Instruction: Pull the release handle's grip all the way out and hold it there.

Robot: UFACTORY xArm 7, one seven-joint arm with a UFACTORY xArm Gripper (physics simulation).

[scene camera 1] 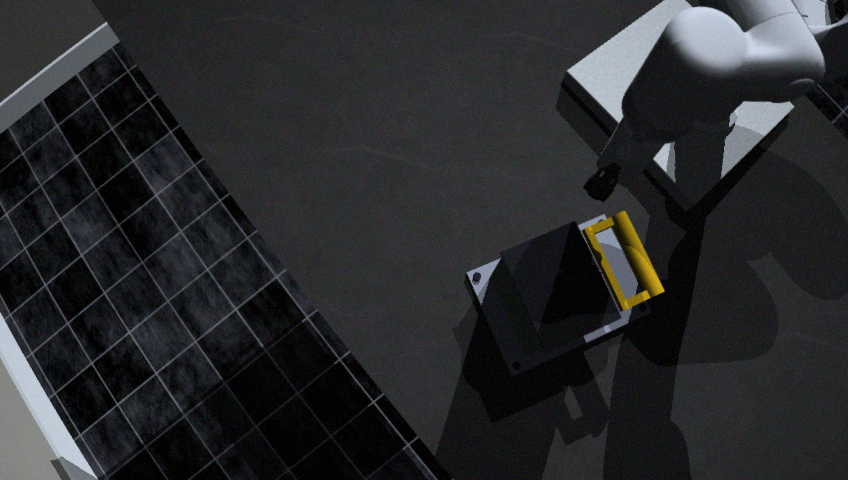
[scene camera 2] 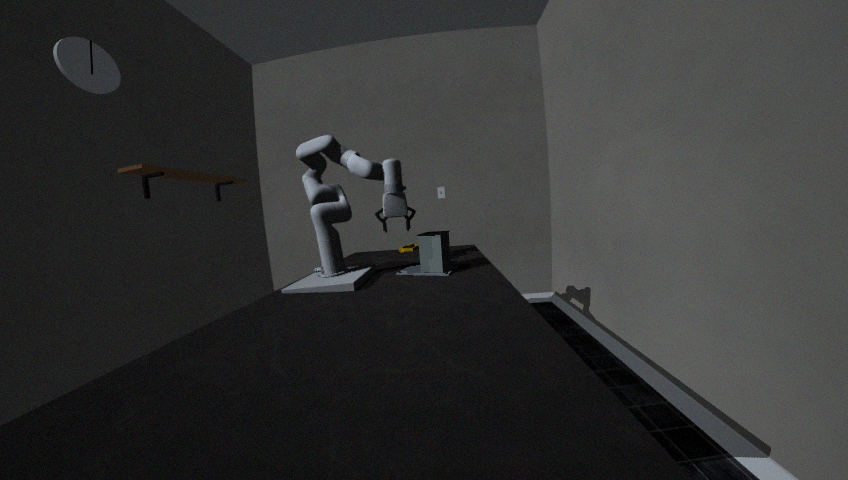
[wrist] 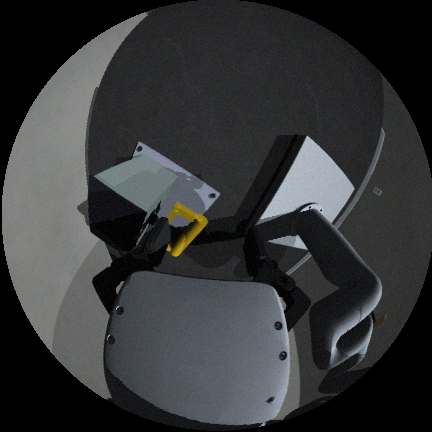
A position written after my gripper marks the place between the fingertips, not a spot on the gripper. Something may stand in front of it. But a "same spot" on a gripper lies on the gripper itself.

Scene:
my gripper: scene camera 1; scene camera 2 397,231; wrist
same spot on my gripper: (scene camera 1: 599,188) = (wrist: 95,289)

